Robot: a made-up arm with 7 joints.
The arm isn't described. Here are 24 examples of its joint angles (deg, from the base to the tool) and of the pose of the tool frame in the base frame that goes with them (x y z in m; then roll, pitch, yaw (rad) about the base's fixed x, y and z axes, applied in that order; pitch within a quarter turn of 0, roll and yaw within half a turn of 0).
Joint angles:
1: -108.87 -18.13 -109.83 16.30 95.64 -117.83 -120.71
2: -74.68 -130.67 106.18 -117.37 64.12 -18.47 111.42
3: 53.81 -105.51 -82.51 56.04 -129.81 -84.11 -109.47
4: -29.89 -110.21 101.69 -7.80 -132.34 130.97 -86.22
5: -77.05 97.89 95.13 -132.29 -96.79 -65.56 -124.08
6: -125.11 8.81 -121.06 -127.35 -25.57 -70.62 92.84
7: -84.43 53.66 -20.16 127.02 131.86 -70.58 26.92
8: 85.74 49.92 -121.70 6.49 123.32 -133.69 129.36
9: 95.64 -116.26 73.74 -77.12 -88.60 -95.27 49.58
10: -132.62 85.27 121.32 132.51 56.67 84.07 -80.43
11: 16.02 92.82 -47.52 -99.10 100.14 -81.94 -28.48
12: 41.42 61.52 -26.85 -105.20 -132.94 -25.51 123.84
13: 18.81 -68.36 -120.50 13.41 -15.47 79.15 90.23
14: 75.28 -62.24 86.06 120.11 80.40 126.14 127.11
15: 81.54 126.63 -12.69 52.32 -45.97 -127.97 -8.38
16: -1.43 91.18 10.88 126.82 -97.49 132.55 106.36
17: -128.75 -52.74 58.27 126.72 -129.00 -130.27 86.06
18: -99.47 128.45 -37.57 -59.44 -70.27 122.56 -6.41
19: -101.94 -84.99 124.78 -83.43 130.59 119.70 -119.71
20: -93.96 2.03 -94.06 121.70 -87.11 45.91 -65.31
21: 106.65 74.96 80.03 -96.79 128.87 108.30 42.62
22: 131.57 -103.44 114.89 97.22 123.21 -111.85 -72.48
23: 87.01 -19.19 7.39 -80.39 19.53 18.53 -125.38
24: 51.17 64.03 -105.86 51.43 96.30 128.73 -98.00
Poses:
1: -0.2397 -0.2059 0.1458 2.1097 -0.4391 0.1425
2: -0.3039 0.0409 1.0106 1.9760 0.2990 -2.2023
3: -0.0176 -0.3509 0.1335 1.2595 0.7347 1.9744
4: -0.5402 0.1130 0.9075 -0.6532 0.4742 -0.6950
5: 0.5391 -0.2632 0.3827 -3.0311 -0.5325 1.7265
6: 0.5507 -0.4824 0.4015 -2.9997 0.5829 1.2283
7: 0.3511 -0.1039 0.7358 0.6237 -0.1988 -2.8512
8: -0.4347 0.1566 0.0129 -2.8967 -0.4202 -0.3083
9: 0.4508 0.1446 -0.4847 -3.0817 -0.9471 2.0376
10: 0.5785 0.0428 -0.5501 -2.8785 -0.2617 -1.8271
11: -0.4308 -0.3556 0.3115 -1.8357 0.4708 1.7853
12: -0.8725 -0.6016 0.1245 2.8880 -1.0721 0.2438
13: -0.5657 -0.0098 0.5388 -2.9447 0.6308 2.9610
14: 0.3536 -0.3536 0.5045 2.9826 0.7049 -2.0309
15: 0.0881 0.2833 -0.1463 0.9197 0.2908 3.1125
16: -0.2708 0.4814 0.9175 2.9201 0.4062 -0.1761
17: -0.0069 -0.2751 0.5705 -2.8311 0.6346 2.0359
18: 0.0531 -0.1877 0.0339 2.1271 0.0186 -1.8837
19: -0.4172 -0.8436 1.3050 0.1457 0.2681 0.9107
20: 0.5357 -0.3521 1.1552 0.2378 -0.4451 3.0355
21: -0.1072 -0.2101 -0.9709 0.6796 1.0344 2.9800
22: 0.1366 -0.3885 0.0334 2.6881 0.3493 0.8618
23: 0.4523 0.4189 0.0288 -0.4988 0.2563 -1.3041
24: 0.1447 -0.1422 -0.6883 2.3780 -0.1443 2.3008
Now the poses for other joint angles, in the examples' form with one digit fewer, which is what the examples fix.
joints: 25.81 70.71 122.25 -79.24 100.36 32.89 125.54
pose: -0.819 0.548 -0.388 0.254 -1.281 1.057
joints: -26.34 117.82 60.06 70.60 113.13 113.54 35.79
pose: -0.122 0.188 -0.110 -0.309 1.288 2.346
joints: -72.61 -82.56 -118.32 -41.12 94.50 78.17 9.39
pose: 0.152 -0.228 0.065 -2.132 0.242 0.035
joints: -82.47 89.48 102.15 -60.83 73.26 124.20 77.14
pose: -0.016 0.197 1.276 -3.117 0.152 1.778
